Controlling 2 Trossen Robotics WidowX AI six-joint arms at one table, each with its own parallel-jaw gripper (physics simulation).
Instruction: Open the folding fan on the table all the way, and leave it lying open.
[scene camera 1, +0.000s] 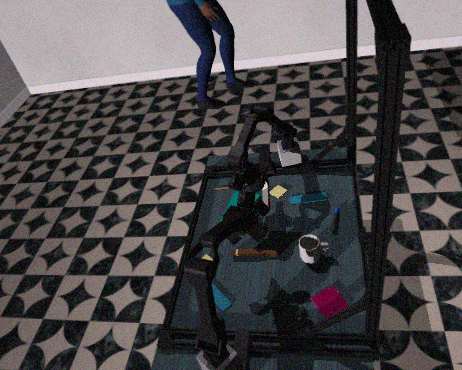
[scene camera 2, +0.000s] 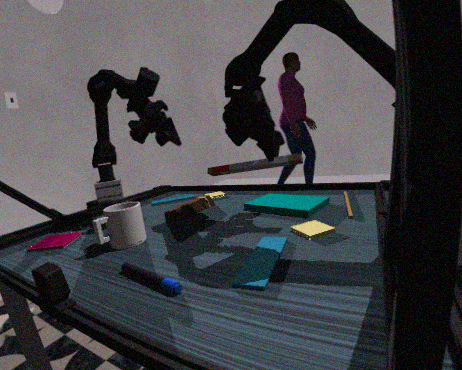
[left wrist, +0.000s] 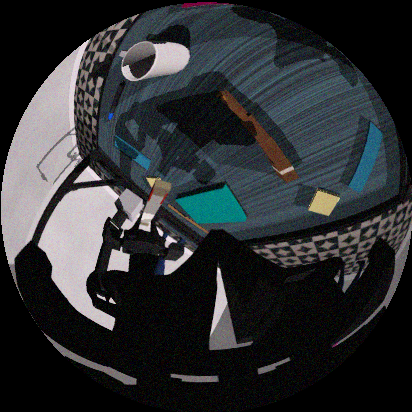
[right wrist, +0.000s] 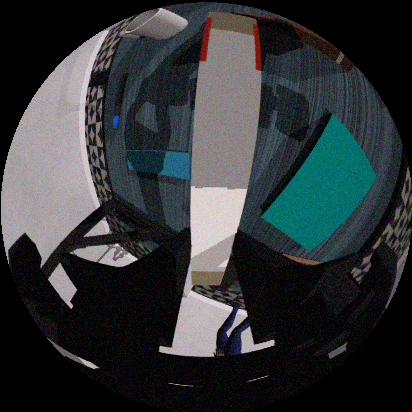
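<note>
The folding fan is a closed pale stick with a red band at one end. It hangs nearly level in the air above the table. My right gripper is shut on the fan near its plain end; the red end points away from it. My left gripper is shut and empty. It hangs high over the far side of the table, apart from the fan. In scene camera 1 both grippers are dark and hard to tell apart.
On the table lie a teal book, a yellow pad, a blue strip, a brown stick, a white mug, a blue-capped marker, an orange pencil and a magenta pad. A person stands beyond the table.
</note>
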